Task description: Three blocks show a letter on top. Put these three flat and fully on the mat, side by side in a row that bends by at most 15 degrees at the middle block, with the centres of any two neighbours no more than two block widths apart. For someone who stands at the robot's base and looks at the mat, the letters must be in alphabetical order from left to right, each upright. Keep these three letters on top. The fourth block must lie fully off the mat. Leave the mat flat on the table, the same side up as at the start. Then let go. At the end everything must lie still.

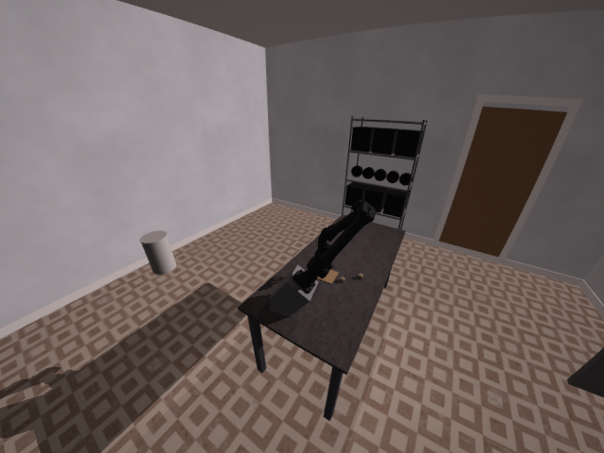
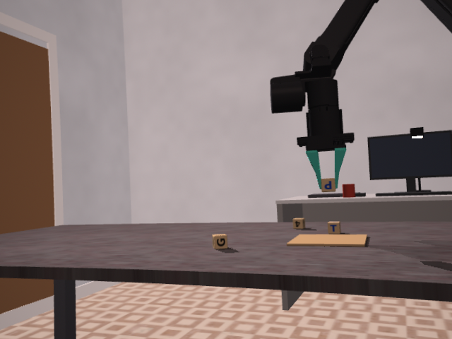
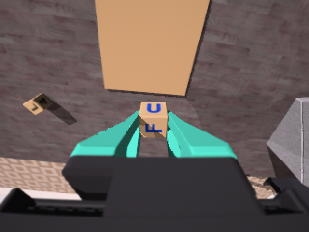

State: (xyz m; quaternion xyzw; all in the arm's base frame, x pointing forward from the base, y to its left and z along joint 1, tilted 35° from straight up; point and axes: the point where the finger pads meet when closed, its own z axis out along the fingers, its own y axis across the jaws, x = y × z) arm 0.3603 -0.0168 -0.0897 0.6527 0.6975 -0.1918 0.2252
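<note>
The mat is 11 cm below my hand, 5 cm to the right of it and 1 cm ahead of it. The rest, counted from my hand: block: 17 cm to the right, 10 cm below.
</note>
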